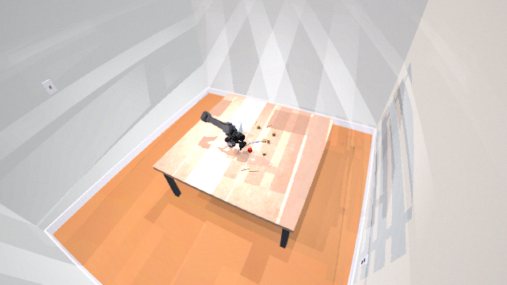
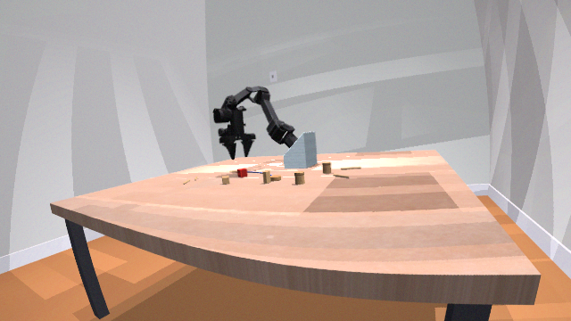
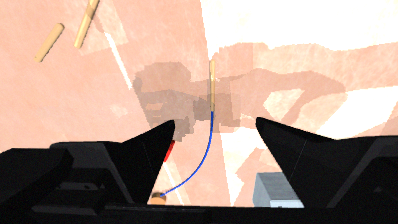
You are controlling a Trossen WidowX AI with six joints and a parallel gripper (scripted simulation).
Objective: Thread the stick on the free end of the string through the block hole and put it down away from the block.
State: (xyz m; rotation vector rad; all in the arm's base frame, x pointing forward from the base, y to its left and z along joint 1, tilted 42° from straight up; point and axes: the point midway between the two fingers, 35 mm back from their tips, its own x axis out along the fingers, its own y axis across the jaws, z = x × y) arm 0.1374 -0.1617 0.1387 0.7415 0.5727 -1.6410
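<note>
My gripper tip is now 1 cm to the left of the thin wooden stick and 6 cm above it. The rest, counted from my gripper tip: round wooden button: 18 cm ahead, 23 cm to the left, 5 cm below; red block: 10 cm ahead, 6 cm to the left, 5 cm below; small wooden piece: 23 cm ahead, 6 cm to the left, 5 cm below.
</note>
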